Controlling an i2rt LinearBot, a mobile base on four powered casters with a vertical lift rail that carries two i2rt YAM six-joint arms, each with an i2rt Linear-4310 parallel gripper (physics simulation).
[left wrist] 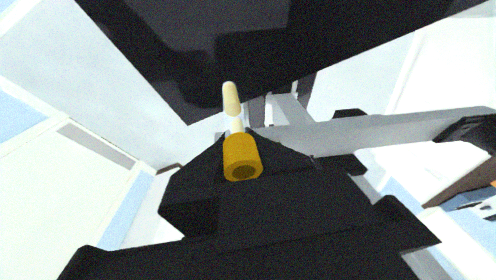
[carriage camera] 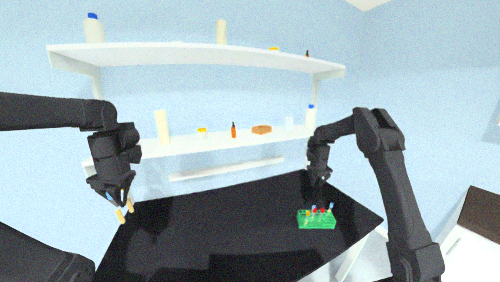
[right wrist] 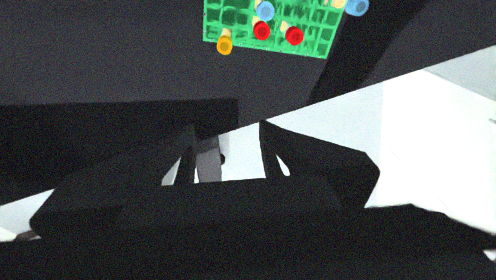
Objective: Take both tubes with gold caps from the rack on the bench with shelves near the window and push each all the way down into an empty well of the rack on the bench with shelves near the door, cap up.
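Places are measured from the left arm's base along level axes (x ahead, y left, z up), in centimetres.
Pixels of known places: left gripper, fingertip midpoint: (left wrist: 238,133) (carriage camera: 121,206); right gripper, fingertip midpoint: (carriage camera: 315,186) (right wrist: 227,130); right arm's base at its link origin: (left wrist: 470,129).
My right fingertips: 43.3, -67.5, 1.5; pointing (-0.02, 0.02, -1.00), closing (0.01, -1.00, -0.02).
Ahead of a thing's pixels: the offset from my right fingertips to its middle, as dx, dy, dz. Level surfaces: height alone.
My left gripper (carriage camera: 121,204) is shut on a tube with a gold cap {-21.8, +68.0, +12.8} (left wrist: 242,156), high over the left end of the bench. A second tube body {-26.1, +67.9, +12.9} (carriage camera: 120,216) shows beside it in the carriage camera, with blue near its top; how it is held is unclear. My right gripper (carriage camera: 316,186) (right wrist: 227,130) is open and empty, above the green rack {+3.6, -6.9, -26.1} (carriage camera: 317,226) (right wrist: 245,44). A gold-capped tube {+1.3, +0.1, -22.6} (carriage camera: 308,213) (right wrist: 224,46) stands cap up in the rack's front row near its left end. Its depth in the well is too small to tell.
Red-capped tubes {+2.2, -8.7, -22.6} (carriage camera: 322,210) (right wrist: 294,35) and blue-capped tubes (carriage camera: 331,205) (right wrist: 265,10) stand in the same rack. The rack is on the black bench {dz -29.0} (carriage camera: 225,225). A lower shelf {dz +16.7} (carriage camera: 185,146) and an upper shelf (carriage camera: 175,52) carry bottles and jars. A cabinet (carriage camera: 470,245) stands at the right.
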